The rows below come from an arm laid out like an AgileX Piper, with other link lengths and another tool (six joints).
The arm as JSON. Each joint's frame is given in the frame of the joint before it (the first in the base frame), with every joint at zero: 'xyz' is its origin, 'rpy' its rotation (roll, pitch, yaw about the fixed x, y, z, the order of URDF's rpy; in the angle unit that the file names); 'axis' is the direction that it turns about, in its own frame. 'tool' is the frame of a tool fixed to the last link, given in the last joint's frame.
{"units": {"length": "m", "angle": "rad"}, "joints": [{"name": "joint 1", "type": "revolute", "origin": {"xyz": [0.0, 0.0, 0.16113], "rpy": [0.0, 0.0, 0.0]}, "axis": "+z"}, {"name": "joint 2", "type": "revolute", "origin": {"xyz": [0.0, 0.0, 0.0], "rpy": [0.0, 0.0, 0.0]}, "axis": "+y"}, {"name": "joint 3", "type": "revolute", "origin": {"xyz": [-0.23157, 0.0, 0.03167], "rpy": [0.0, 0.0, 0.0]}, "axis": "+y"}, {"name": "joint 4", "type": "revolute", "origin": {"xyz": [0.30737, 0.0, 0.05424], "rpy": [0.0, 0.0, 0.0]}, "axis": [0.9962, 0.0, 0.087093]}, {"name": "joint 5", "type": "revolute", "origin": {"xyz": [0.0, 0.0, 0.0], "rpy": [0.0, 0.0, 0.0]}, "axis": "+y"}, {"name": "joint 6", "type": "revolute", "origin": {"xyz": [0.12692, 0.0, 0.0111], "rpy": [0.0, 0.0, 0.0]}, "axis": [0.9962, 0.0, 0.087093]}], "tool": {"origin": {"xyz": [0.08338, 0.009, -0.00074], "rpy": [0.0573, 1.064, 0.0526]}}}
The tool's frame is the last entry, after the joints.
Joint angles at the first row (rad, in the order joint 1, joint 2, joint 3, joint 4, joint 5, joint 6):
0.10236 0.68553 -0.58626 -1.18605 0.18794 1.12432
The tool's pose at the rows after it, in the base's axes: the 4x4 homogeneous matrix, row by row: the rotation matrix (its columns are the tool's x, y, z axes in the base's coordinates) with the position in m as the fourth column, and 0 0 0 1 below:
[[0.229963, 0.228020, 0.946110, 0.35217], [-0.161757, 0.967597, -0.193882, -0.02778], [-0.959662, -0.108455, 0.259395, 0.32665], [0, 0, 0, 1]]
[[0.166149, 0.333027, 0.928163, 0.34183], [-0.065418, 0.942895, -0.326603, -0.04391], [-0.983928, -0.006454, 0.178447, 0.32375], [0, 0, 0, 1]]
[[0.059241, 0.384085, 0.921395, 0.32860], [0.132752, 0.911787, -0.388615, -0.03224], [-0.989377, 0.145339, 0.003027, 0.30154], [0, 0, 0, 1]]
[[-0.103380, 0.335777, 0.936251, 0.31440], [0.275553, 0.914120, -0.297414, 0.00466], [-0.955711, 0.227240, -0.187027, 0.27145], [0, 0, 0, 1]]
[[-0.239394, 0.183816, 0.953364, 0.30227], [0.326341, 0.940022, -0.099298, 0.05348], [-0.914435, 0.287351, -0.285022, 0.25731], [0, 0, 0, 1]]
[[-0.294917, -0.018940, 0.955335, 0.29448], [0.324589, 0.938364, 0.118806, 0.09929], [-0.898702, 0.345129, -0.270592, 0.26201], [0, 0, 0, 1]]
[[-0.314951, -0.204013, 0.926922, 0.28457], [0.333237, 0.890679, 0.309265, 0.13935], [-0.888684, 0.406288, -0.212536, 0.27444], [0, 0, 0, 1]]
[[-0.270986, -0.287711, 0.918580, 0.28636], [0.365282, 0.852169, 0.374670, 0.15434], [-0.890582, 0.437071, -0.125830, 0.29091], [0, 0, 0, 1]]
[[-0.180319, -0.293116, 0.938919, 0.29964], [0.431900, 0.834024, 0.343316, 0.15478], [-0.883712, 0.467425, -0.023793, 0.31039], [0, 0, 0, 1]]
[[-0.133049, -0.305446, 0.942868, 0.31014], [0.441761, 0.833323, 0.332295, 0.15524], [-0.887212, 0.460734, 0.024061, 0.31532], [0, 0, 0, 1]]
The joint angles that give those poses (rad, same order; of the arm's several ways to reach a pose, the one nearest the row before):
0.10237 0.68554 -0.62554 -1.08678 0.39374 0.97142
0.10491 0.68551 -0.67002 -0.95059 0.54105 0.95448
0.14182 0.68554 -0.70288 -0.71680 0.69444 0.92475
0.18611 0.68555 -0.70926 -0.44697 0.79121 0.79469
0.23102 0.68554 -0.70925 -0.18890 0.81213 0.59531
0.26473 0.68553 -0.70926 0.05043 0.77157 0.36055
0.29097 0.68552 -0.70924 0.29395 0.73483 0.12893
0.29090 0.68554 -0.70925 0.43144 0.67431 -0.00002
0.29094 0.69023 -0.70924 0.47521 0.56166 -0.01237
0.29090 0.71501 -0.70928 0.51168 0.49212 -0.06152

